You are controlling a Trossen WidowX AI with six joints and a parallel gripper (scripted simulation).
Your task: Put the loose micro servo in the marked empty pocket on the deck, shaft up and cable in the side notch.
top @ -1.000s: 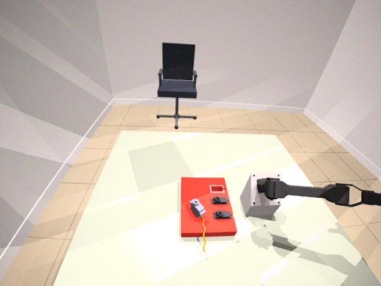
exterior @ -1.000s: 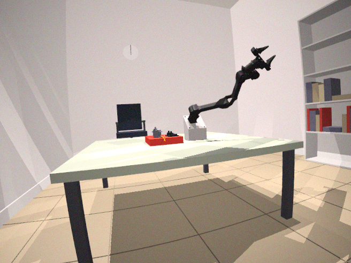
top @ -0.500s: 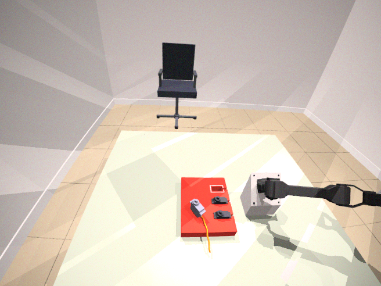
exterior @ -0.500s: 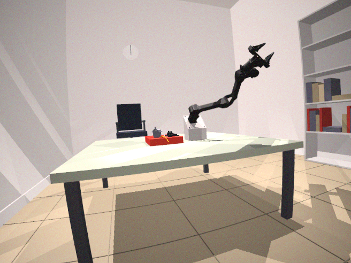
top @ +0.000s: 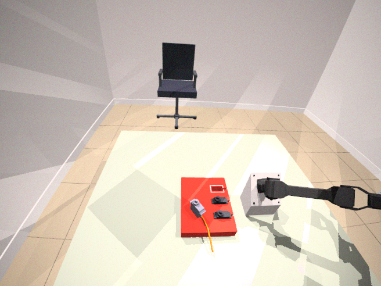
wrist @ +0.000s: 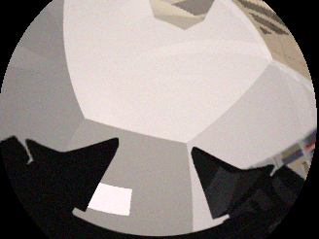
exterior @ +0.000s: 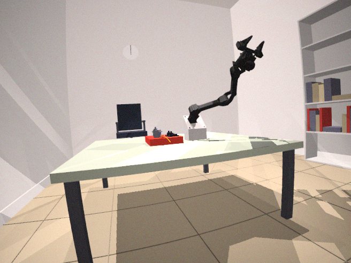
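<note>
Now: the red deck 600 mm below my gripper tip, 580 mm to the right of it and 500 mm ahead of it.
</note>
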